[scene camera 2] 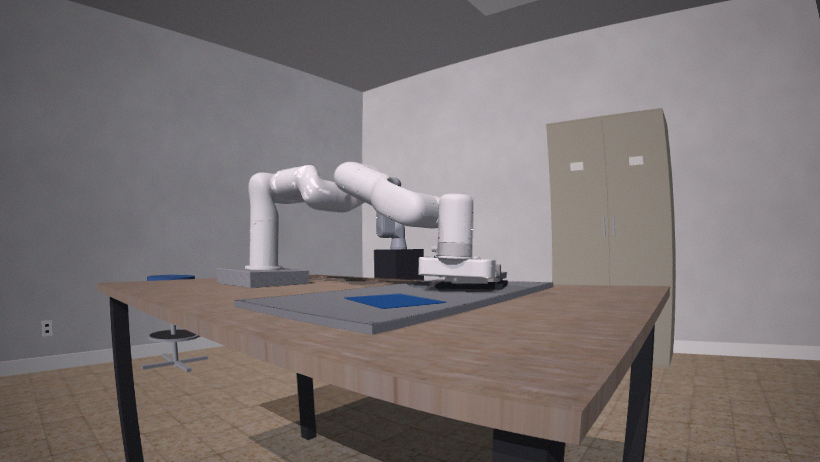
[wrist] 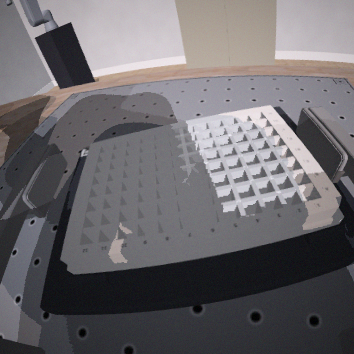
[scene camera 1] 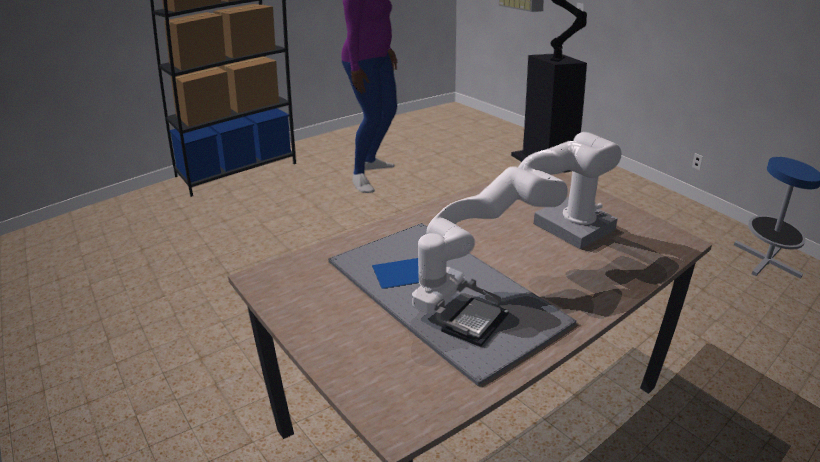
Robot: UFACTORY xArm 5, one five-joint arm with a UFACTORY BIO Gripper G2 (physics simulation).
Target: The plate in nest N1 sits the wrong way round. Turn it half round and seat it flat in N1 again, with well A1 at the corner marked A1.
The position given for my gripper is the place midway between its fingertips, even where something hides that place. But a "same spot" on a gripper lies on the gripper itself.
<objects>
my gripper: scene camera 2; wrist 175,133; scene camera 1
same spot on flat blue rectangle: (scene camera 2: 392,300) = (scene camera 1: 401,271)
same spot on my gripper: (scene camera 2: 500,275) = (scene camera 1: 439,320)
</objects>
